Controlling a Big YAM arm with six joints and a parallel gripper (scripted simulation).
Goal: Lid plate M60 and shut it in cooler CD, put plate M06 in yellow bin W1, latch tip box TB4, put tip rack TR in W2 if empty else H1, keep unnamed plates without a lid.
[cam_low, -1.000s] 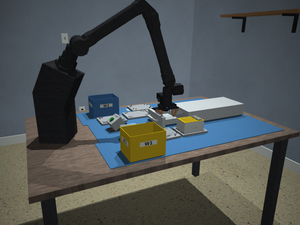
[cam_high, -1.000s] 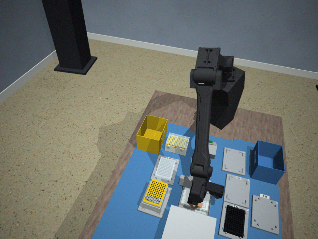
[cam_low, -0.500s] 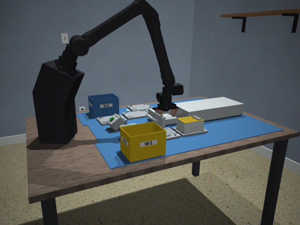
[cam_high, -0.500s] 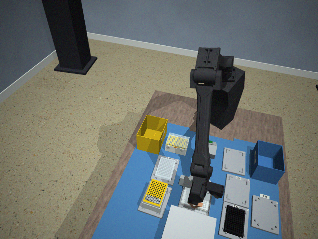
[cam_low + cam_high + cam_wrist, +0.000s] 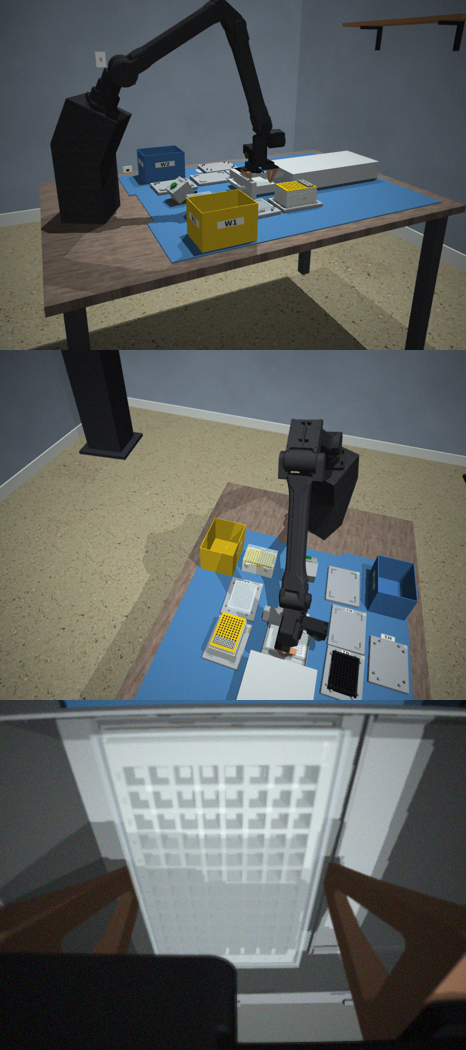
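My hand is right at the clear plate lid. Round my hand: cooler drawer (2 cm ahead); nest N2 (3 cm ahead, 19 cm to the right, 2 cm below); white assay plate (right at my hand).
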